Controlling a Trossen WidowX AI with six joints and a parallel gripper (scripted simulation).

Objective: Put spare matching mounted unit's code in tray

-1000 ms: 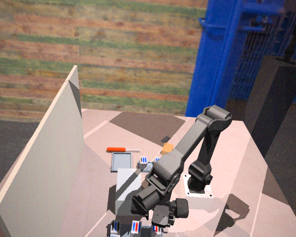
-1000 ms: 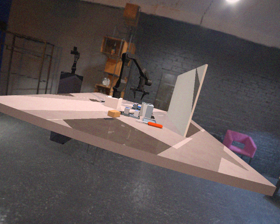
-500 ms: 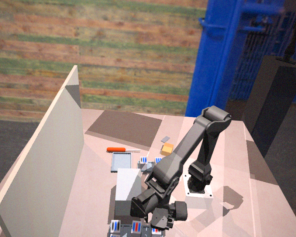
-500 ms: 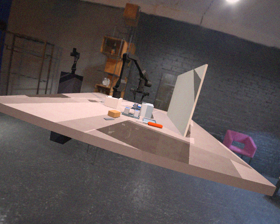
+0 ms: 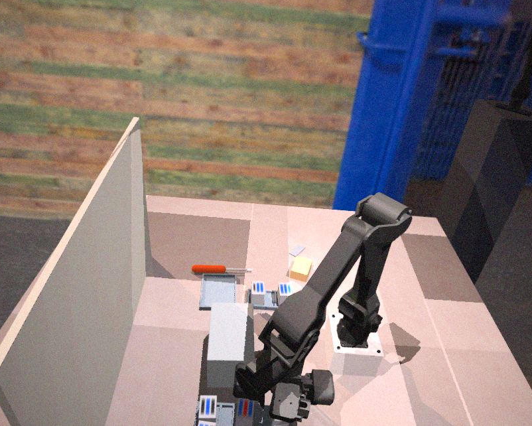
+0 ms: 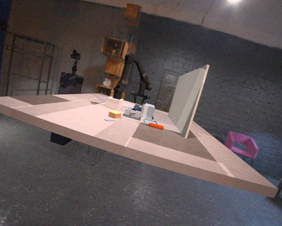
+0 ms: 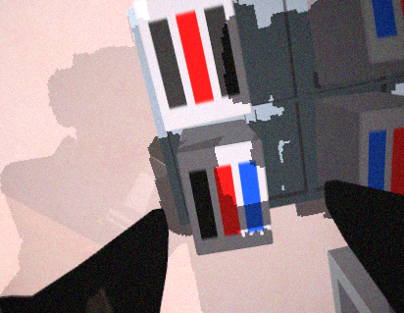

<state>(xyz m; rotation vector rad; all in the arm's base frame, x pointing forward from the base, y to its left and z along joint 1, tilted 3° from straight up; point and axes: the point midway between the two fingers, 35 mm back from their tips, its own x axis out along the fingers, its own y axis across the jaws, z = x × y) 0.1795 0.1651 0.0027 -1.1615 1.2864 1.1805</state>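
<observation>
Now: gripper tip 140 mm short of the tray, 370 mm to the left of it and 60 mm above it. Round my gripper tip: tan block (100 mm behind, 460 mm to the right, 50 mm below); then mounted unit (100 mm ahead, 150 mm to the right, 10 mm below); then grey wall panel (360 mm ahead, 150 mm to the right, 160 mm above).
</observation>
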